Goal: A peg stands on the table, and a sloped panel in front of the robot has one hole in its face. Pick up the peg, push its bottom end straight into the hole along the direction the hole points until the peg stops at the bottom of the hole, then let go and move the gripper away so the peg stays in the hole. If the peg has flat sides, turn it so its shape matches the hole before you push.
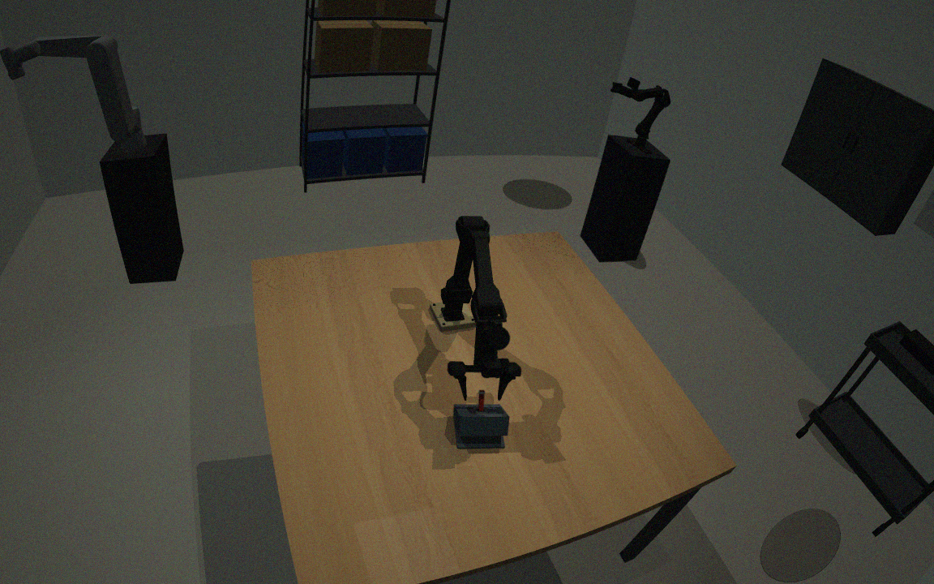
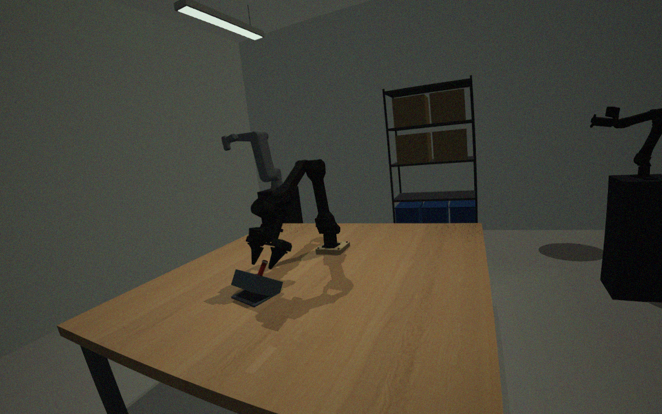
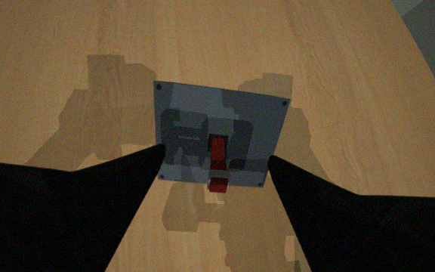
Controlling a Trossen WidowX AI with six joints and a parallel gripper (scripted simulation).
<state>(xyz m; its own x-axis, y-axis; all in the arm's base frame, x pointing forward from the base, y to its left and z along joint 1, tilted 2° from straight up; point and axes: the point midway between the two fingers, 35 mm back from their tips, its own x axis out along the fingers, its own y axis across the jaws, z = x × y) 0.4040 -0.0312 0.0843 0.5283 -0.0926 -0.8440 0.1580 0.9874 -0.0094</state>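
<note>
My gripper tip is 10 mm past the red square-sided peg. The rest, counted from my gripper tip: sloped panel: 50 mm below, 30 mm ahead.
</note>
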